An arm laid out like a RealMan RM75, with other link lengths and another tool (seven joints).
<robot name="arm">
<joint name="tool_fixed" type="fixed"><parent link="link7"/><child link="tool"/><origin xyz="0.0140 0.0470 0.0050" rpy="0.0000 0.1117 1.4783"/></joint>
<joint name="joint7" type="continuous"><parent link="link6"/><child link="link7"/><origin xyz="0.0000 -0.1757 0.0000" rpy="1.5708 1.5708 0.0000"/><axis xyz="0 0 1"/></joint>
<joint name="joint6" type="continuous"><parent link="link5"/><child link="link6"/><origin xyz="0.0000 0.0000 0.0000" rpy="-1.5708 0.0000 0.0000"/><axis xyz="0 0 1"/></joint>
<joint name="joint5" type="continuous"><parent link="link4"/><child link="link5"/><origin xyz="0.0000 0.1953 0.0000" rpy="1.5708 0.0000 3.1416"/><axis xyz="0 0 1"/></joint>
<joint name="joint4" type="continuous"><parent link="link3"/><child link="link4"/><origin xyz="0.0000 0.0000 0.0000" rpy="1.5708 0.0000 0.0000"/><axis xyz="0 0 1"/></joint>
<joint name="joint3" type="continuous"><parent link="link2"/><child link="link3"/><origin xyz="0.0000 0.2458 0.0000" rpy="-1.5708 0.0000 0.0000"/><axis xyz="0 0 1"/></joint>
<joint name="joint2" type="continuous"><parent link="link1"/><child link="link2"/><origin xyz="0.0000 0.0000 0.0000" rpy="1.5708 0.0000 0.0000"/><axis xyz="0 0 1"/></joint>
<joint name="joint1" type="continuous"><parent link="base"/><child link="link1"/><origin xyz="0.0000 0.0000 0.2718" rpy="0.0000 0.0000 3.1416"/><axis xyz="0 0 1"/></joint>
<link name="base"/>
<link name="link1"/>
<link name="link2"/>
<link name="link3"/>
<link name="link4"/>
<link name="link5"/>
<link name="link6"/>
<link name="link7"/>
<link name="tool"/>
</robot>
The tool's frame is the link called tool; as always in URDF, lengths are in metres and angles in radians. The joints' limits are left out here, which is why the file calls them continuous.
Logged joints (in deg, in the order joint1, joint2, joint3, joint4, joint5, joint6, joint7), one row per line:
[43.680, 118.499, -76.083, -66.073, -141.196, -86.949, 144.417]
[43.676, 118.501, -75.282, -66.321, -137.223, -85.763, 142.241]
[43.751, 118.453, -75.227, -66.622, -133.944, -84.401, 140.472]
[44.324, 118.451, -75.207, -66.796, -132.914, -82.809, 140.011]
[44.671, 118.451, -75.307, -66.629, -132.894, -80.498, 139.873]
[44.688, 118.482, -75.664, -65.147, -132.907, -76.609, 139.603]
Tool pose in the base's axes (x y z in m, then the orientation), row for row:
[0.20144, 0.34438, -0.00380, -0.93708, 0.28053, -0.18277, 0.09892]
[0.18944, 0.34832, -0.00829, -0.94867, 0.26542, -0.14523, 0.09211]
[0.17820, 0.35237, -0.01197, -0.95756, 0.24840, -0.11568, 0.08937]
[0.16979, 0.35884, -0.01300, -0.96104, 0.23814, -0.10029, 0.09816]
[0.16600, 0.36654, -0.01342, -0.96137, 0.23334, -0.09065, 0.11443]
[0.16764, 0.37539, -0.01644, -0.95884, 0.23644, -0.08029, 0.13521]
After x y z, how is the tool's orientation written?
As a quaternion, x y z w.
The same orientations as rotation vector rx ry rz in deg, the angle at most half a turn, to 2 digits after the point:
[-158.81, 47.54, -30.98]
[-161.42, 45.16, -24.71]
[-163.19, 42.33, -19.72]
[-162.95, 40.38, -17.00]
[-161.47, 39.19, -15.23]
[-159.15, 39.24, -13.33]

